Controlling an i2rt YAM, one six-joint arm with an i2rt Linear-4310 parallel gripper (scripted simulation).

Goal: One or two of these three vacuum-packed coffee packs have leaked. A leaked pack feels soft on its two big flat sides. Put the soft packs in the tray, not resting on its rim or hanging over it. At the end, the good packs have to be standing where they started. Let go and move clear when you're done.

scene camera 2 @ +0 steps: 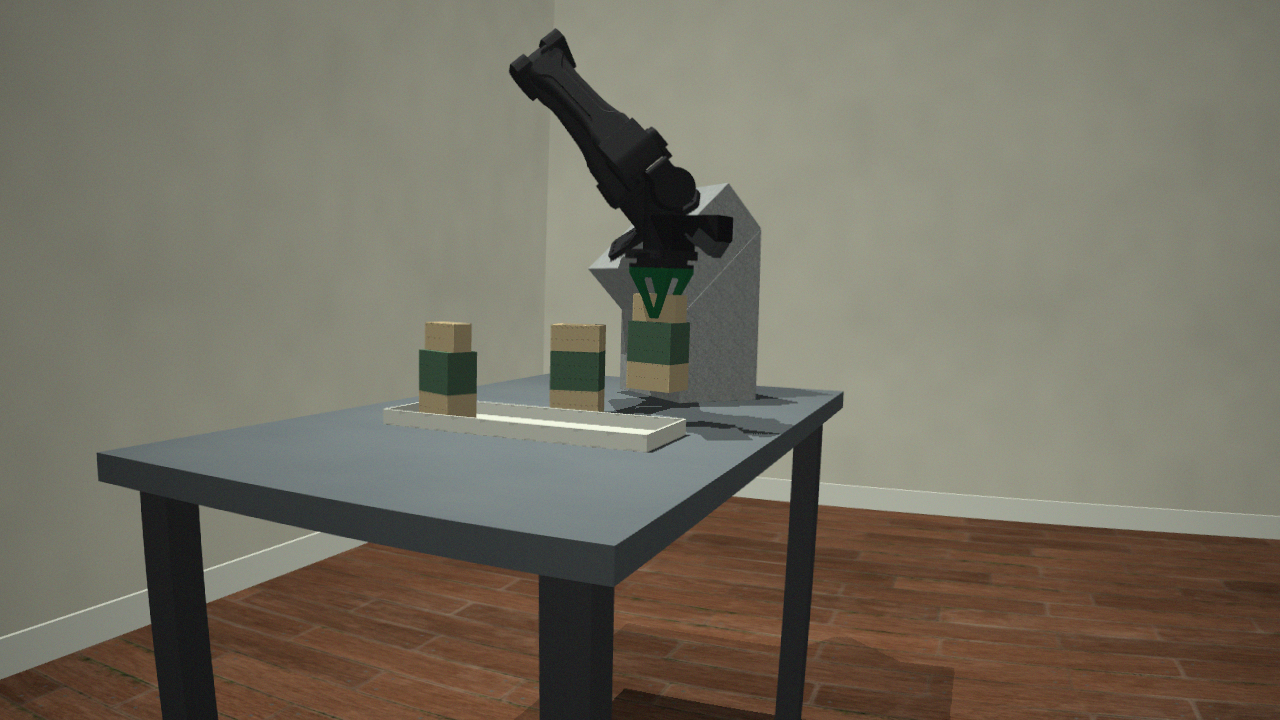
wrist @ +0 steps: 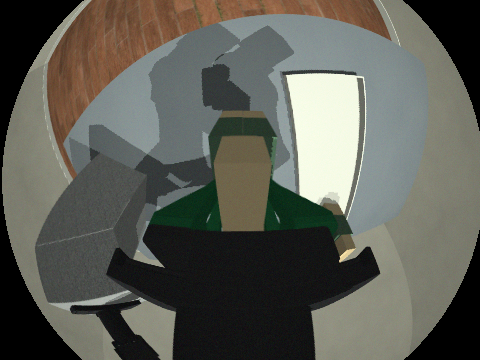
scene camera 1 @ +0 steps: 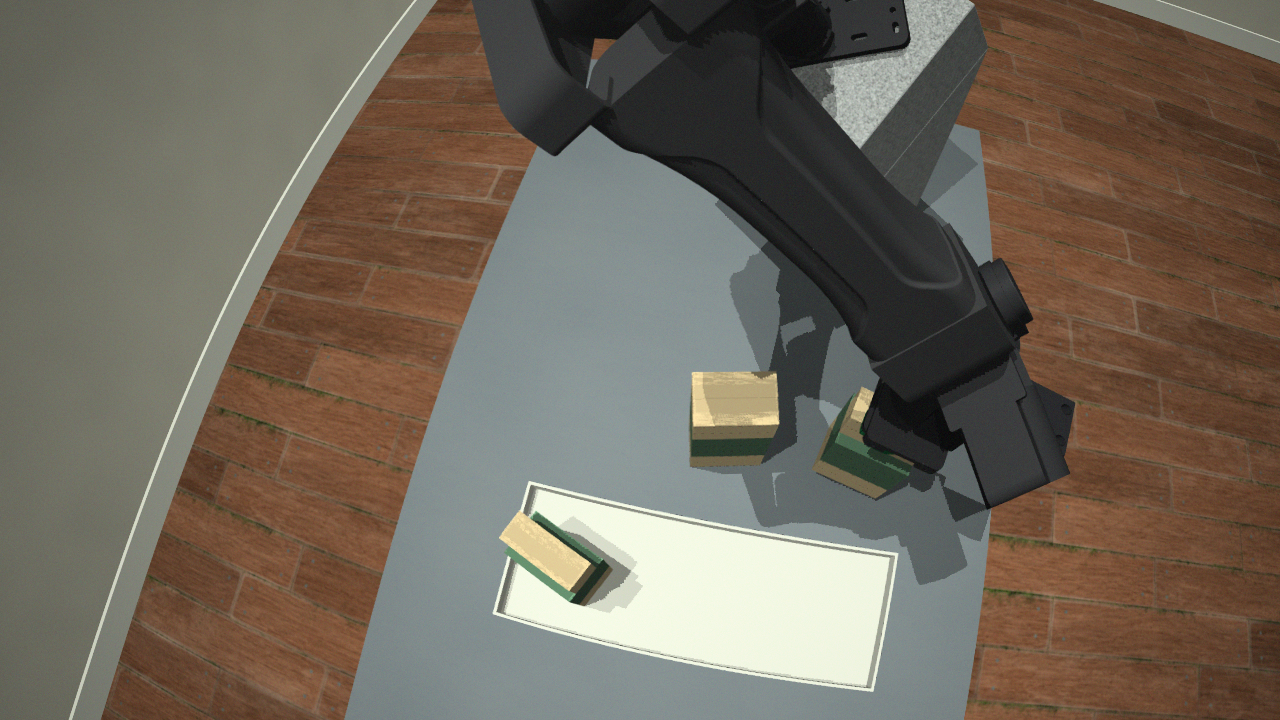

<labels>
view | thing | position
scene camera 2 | my gripper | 660,318
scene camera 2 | white tray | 639,433
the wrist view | my gripper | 242,181
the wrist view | white tray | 330,111
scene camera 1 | my gripper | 884,433
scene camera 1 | white tray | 719,596
</labels>
